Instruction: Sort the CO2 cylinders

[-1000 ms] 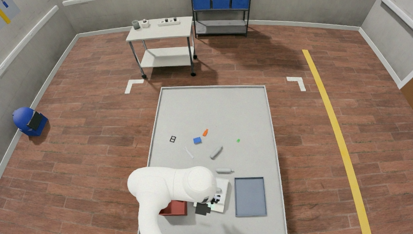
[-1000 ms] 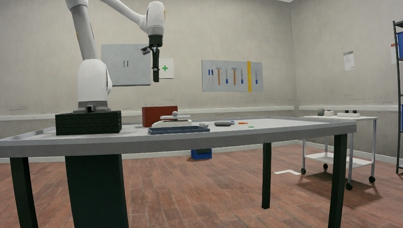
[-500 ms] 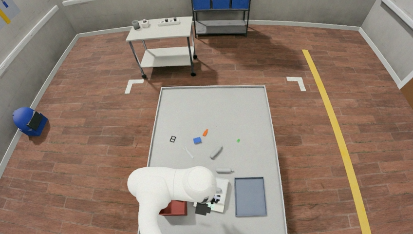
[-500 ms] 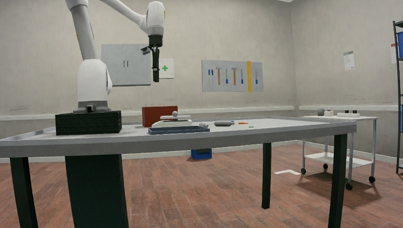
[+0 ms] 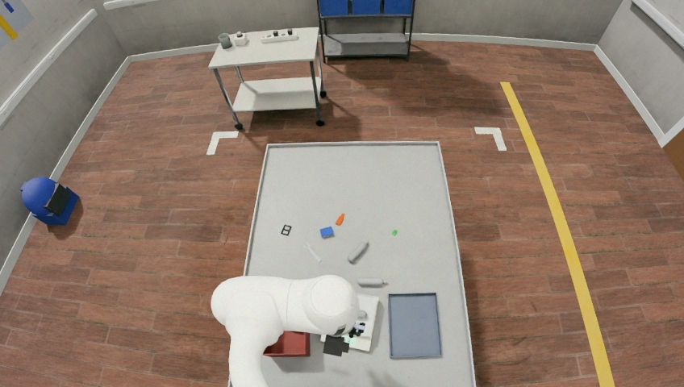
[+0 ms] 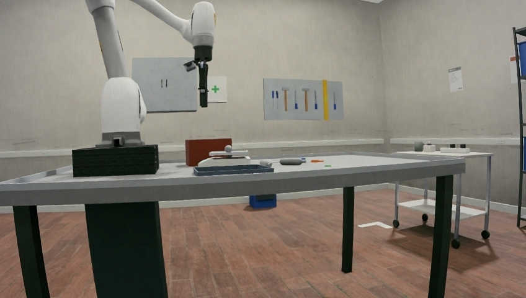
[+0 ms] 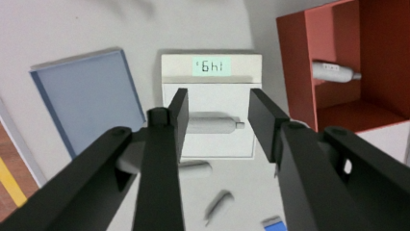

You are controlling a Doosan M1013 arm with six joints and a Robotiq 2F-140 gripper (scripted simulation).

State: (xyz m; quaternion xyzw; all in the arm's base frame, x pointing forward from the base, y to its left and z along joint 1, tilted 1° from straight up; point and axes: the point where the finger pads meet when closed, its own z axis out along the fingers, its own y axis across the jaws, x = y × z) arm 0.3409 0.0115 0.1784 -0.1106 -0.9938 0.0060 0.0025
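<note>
Now: the scale platform 100 mm ahead of my hand, 20 mm to the right of it and 230 mm below it. Also, from my hand: grey CO2 cylinder (230 mm ahead, 130 mm to the right, 280 mm below); scale (90 mm ahead, 20 mm to the right, 250 mm below); red scrap bin (40 mm ahead, 210 mm to the left, 250 mm below).
</note>
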